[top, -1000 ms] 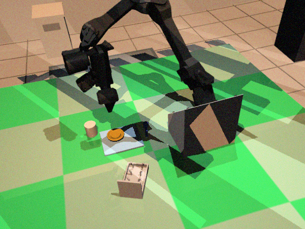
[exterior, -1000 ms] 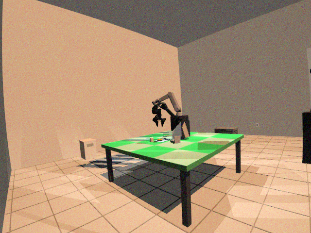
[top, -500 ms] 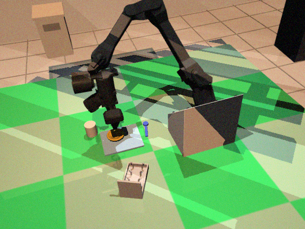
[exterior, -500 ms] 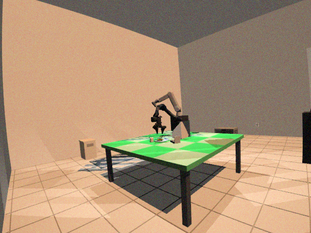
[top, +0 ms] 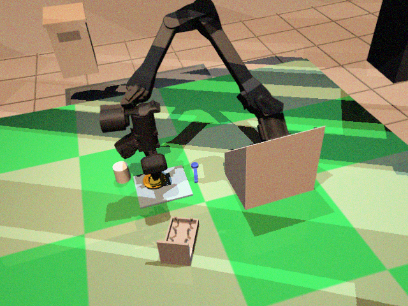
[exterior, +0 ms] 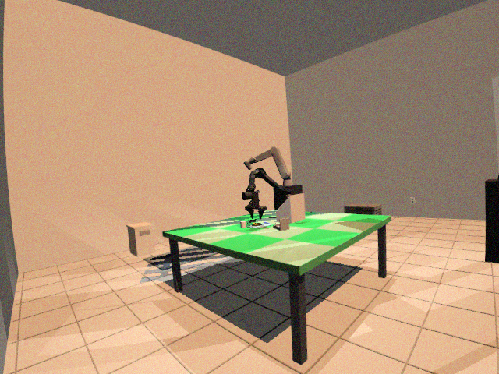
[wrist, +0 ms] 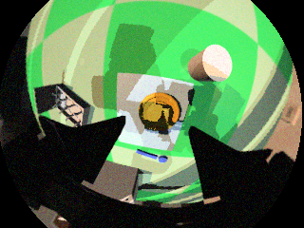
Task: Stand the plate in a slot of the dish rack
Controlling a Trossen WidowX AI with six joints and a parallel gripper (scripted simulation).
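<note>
The plate is 40 mm below my gripper tip. From my gripper tip the other things lie so: blue spoon 120 mm behind, 50 mm below, 30 mm to the right; then dish rack 220 mm to the left, 40 mm behind, 30 mm below; then pale blue mat 50 mm below, 20 mm behind, 10 mm to the left.
</note>
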